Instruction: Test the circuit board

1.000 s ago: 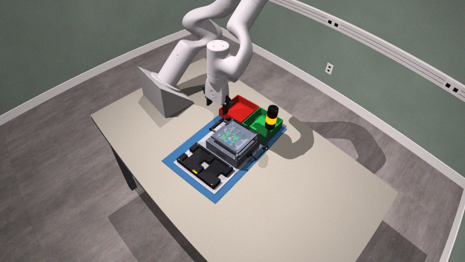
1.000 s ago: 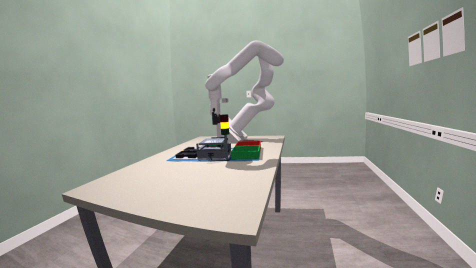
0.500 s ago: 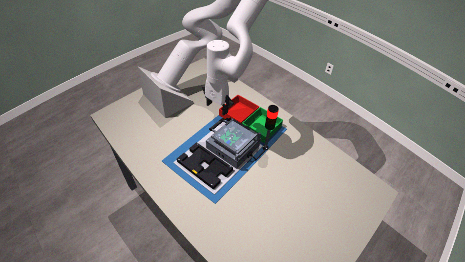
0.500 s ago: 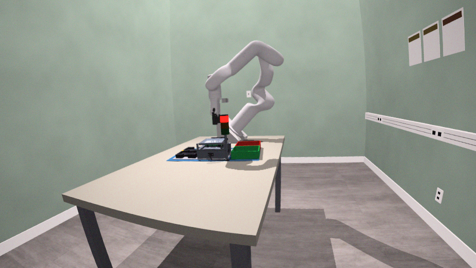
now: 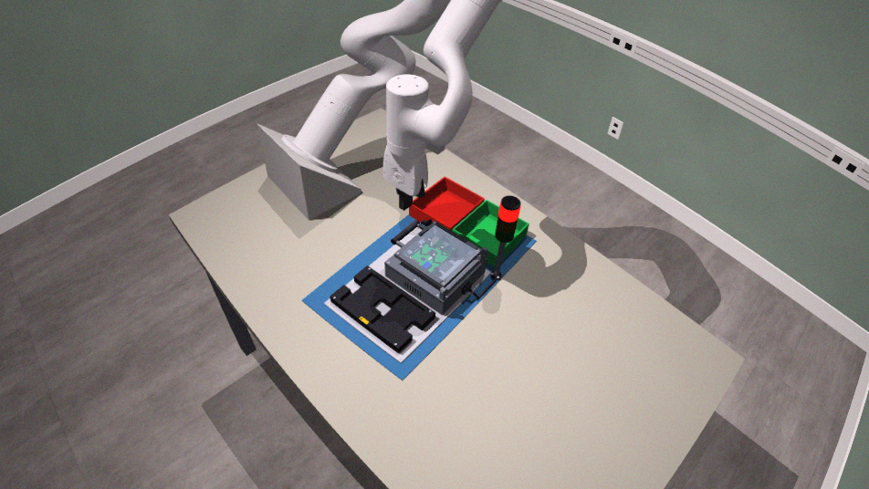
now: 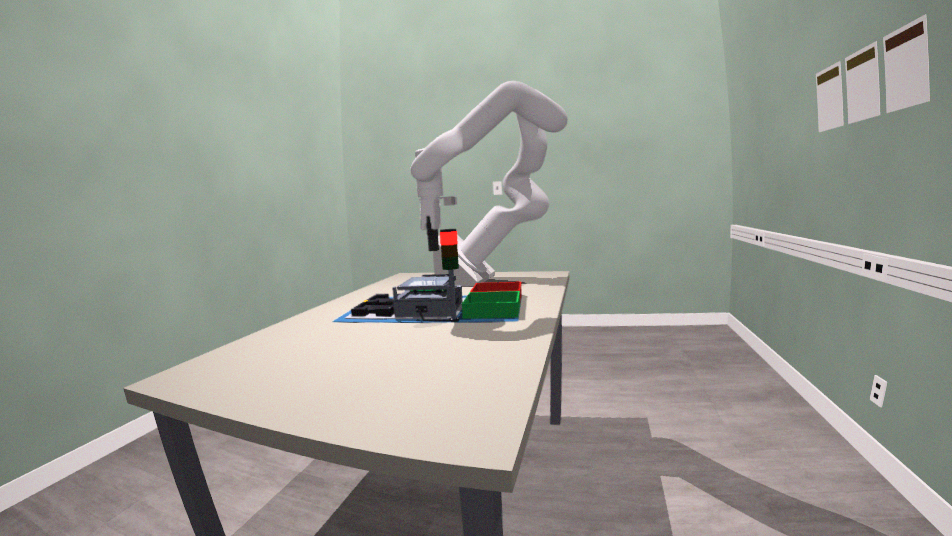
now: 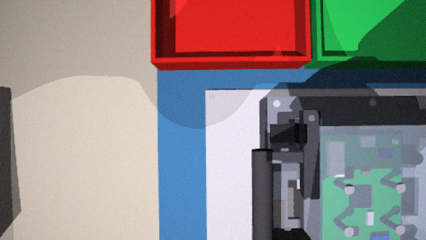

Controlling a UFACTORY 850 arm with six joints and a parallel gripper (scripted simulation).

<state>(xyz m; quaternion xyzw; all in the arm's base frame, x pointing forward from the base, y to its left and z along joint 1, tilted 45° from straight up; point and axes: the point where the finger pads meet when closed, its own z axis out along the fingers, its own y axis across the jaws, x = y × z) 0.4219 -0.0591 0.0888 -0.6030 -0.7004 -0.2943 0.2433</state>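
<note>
Now: the black latch part 110 mm below my hand, 60 mm to the left of it and 10 mm ahead of it. Also, from my hand: red bin (190 mm to the left, 180 mm below, 50 mm behind); lid (110 mm below, 90 mm ahead, 10 mm to the left); green circuit board (130 mm below, 80 mm ahead, 10 mm to the left).
</note>
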